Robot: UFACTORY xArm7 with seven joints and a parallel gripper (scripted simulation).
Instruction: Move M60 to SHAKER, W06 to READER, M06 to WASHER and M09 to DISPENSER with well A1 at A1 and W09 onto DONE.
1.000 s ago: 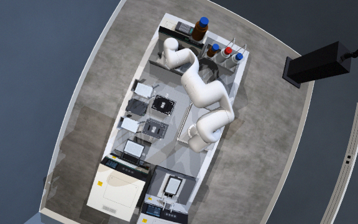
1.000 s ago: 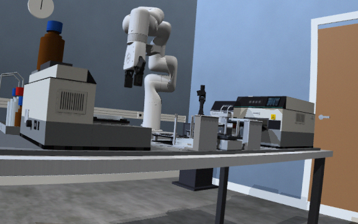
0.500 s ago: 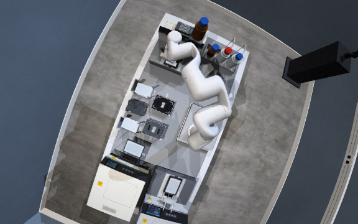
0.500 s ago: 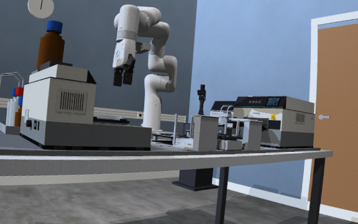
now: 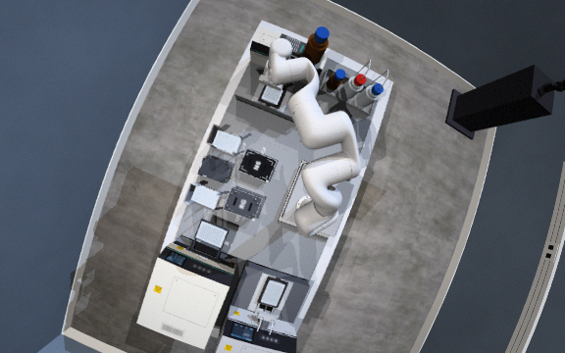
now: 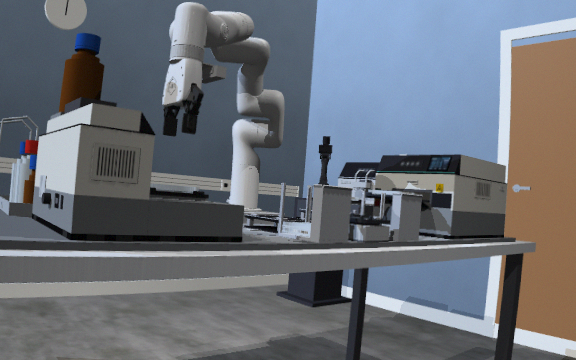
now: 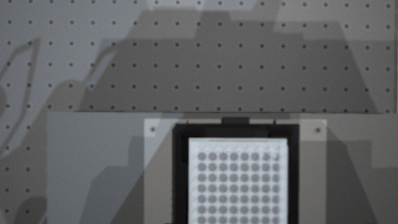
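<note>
My hand is 20 mm to the left of the plate M60 and 130 mm above it. The rest, counted from my hand: black nest N6: 70 mm behind, 360 mm to the left, 190 mm below; brown bottle: 110 mm behind, 200 mm to the right, 70 mm above; grey regrip nest RG: 70 mm behind, 560 mm to the left, 170 mm below.
</note>
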